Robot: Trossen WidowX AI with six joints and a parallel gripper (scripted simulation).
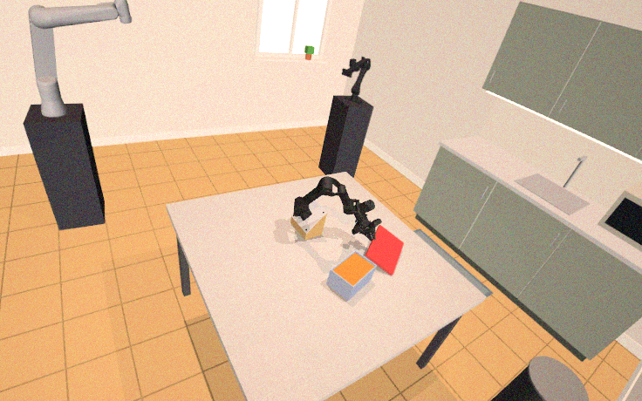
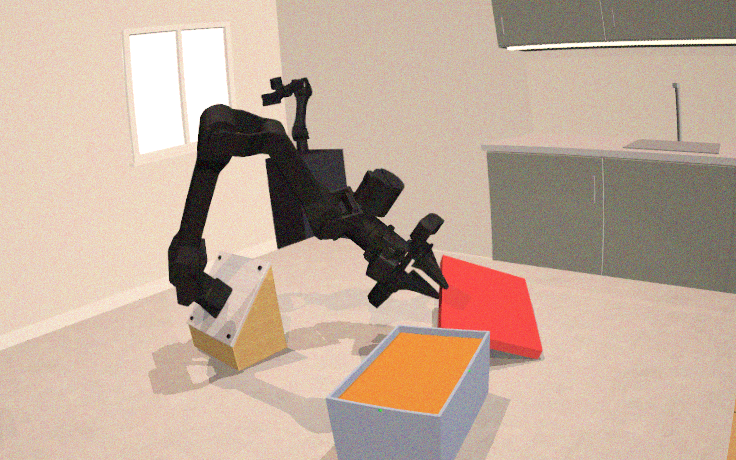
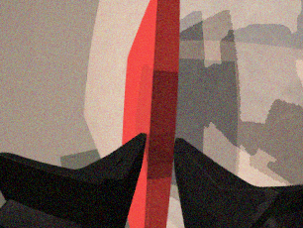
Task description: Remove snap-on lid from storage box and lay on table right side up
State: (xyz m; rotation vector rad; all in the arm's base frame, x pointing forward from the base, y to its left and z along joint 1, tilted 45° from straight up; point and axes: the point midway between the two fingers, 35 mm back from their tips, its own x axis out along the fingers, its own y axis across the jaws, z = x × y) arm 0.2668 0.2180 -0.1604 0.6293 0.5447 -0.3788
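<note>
Now: the red lid 60 mm ahead of my gripper tip, 50 mm to the left of it and 30 mm below it. Round my gripper tip: storage box (230 mm to the right, 150 mm ahead, 30 mm below).
</note>
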